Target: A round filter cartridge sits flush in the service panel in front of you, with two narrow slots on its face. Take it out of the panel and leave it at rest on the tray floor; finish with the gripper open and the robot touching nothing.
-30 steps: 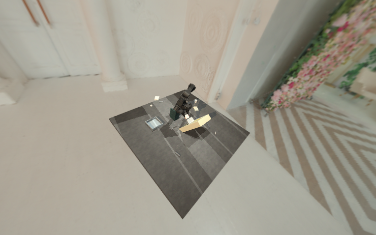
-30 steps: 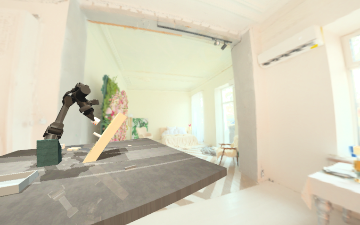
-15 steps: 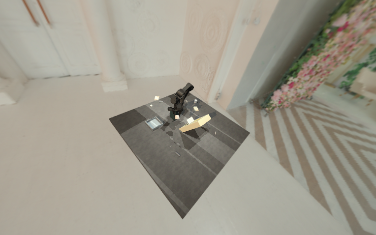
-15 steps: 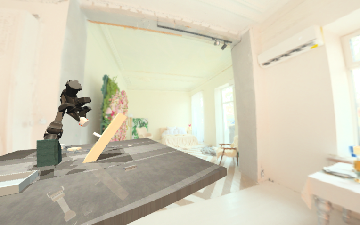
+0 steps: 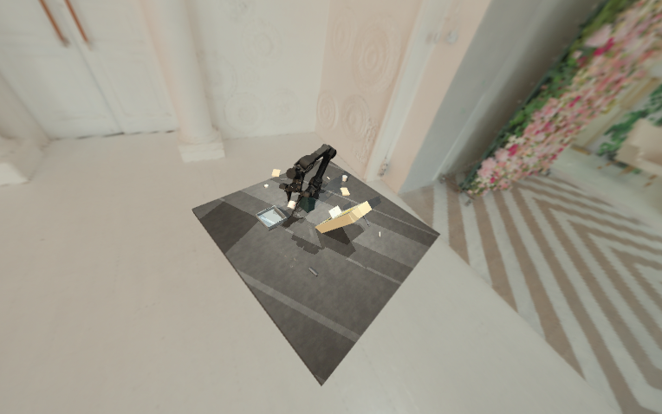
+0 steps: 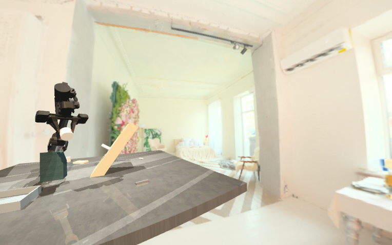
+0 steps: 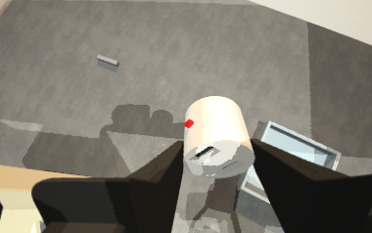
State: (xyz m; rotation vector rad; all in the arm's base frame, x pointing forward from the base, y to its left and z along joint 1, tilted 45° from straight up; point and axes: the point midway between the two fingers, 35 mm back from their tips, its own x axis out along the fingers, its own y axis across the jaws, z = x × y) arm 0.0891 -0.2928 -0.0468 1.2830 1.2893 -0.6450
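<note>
Right now the tray is 180 mm behind my gripper tip, 20 mm to the right of it and 250 mm below it. The rest, counted from my gripper tip: round filter cartridge (right at my gripper tip); beige service panel (220 mm ahead, 230 mm to the left, 100 mm below).
</note>
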